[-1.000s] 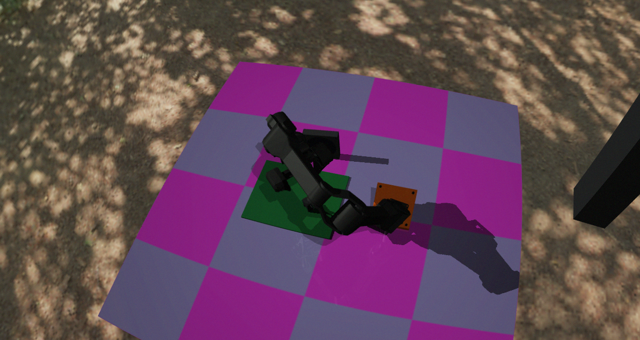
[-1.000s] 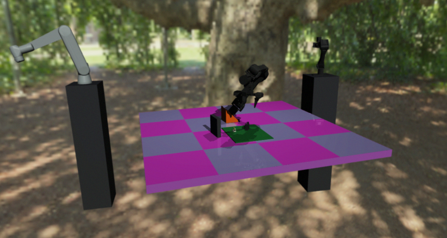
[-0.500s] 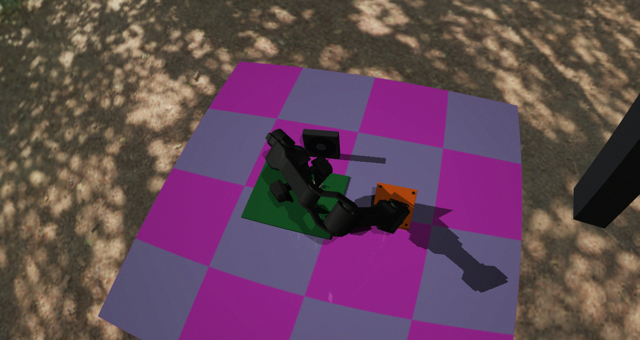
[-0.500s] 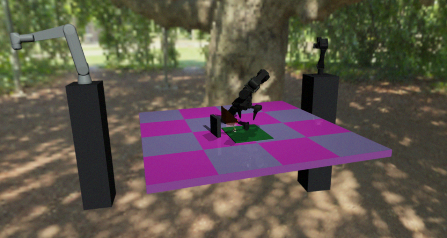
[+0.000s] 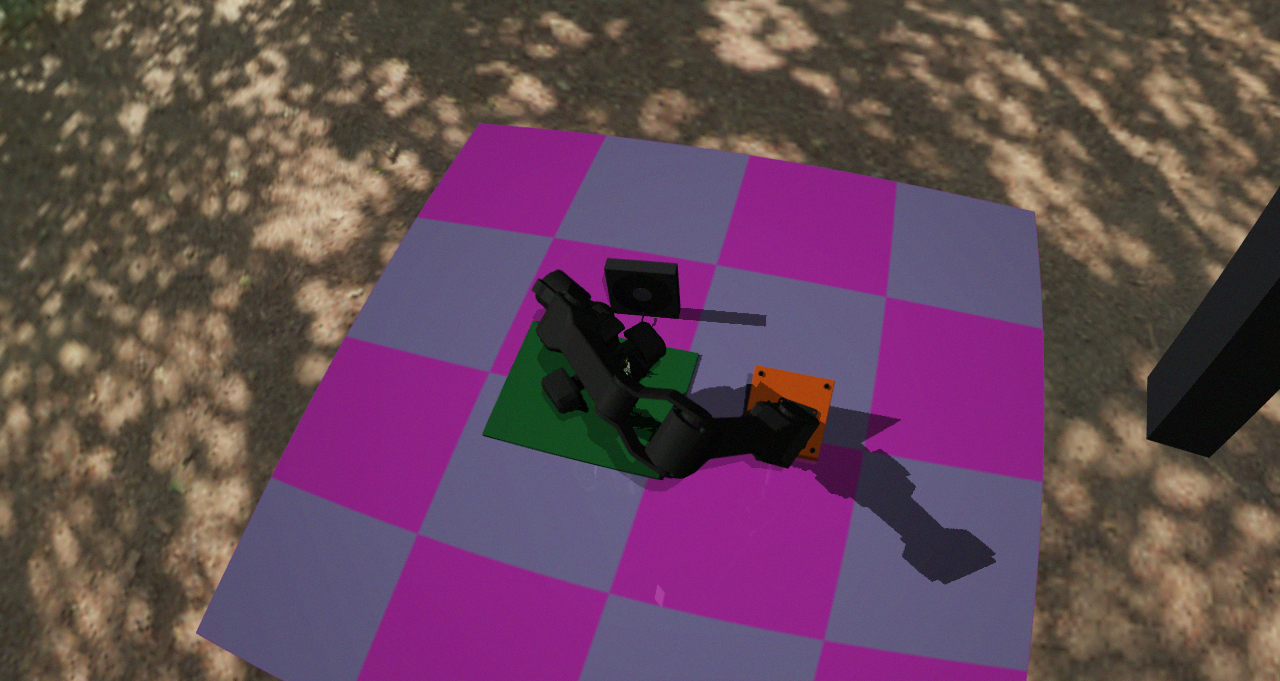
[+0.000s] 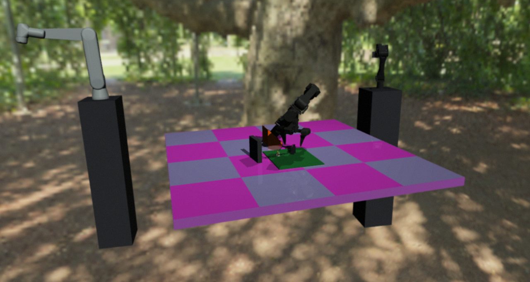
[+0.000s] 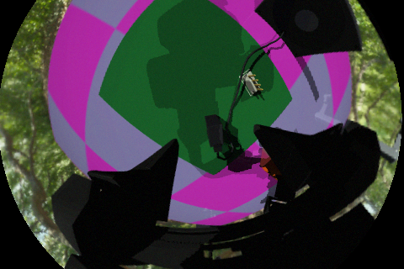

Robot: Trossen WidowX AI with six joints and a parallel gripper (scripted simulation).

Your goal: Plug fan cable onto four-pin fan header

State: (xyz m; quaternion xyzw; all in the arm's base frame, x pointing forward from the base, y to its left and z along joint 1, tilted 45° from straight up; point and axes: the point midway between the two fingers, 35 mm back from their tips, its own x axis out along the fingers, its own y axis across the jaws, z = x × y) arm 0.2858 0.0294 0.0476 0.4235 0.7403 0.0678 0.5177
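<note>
The black plug lies 10 mm behind my gripper tip and 30 mm below it. Round my gripper tip: black fan 30 mm ahead, 200 mm to the right; green board 50 mm ahead, 20 mm to the right, 70 mm below.
</note>
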